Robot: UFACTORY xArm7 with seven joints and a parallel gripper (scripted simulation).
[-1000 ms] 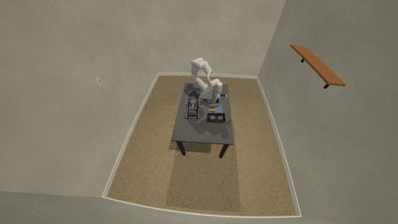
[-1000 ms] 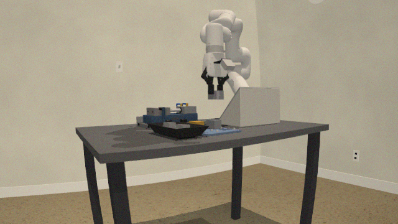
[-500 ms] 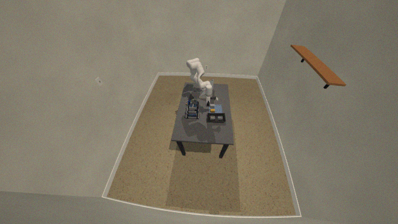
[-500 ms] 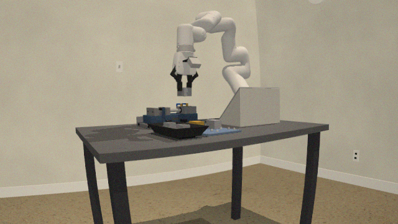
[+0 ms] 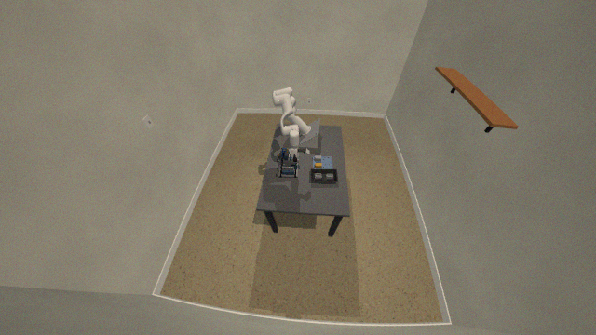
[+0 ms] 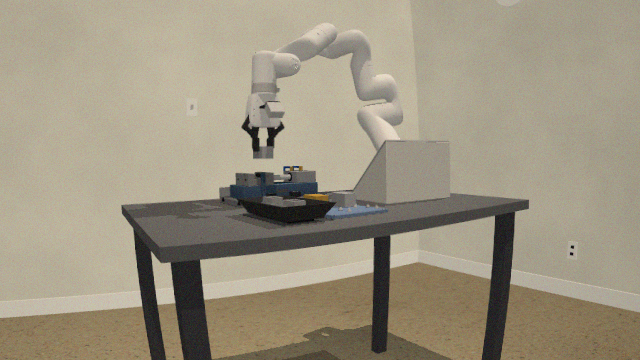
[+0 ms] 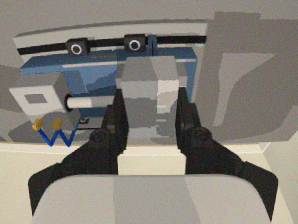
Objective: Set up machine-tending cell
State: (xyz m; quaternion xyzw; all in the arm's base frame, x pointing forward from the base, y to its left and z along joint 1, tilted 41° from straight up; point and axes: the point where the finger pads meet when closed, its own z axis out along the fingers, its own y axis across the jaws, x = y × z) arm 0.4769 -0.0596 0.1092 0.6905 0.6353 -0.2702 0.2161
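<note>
Right now my hand is 2 cm to the left of the black work stop rod and 9 cm above it. Also, from my hand: grey aluminium blank (2 cm below); then brass blank (4 cm behind, 21 cm to the left, 15 cm below); then blue vise (7 cm behind, 6 cm to the right, 14 cm below).
</note>
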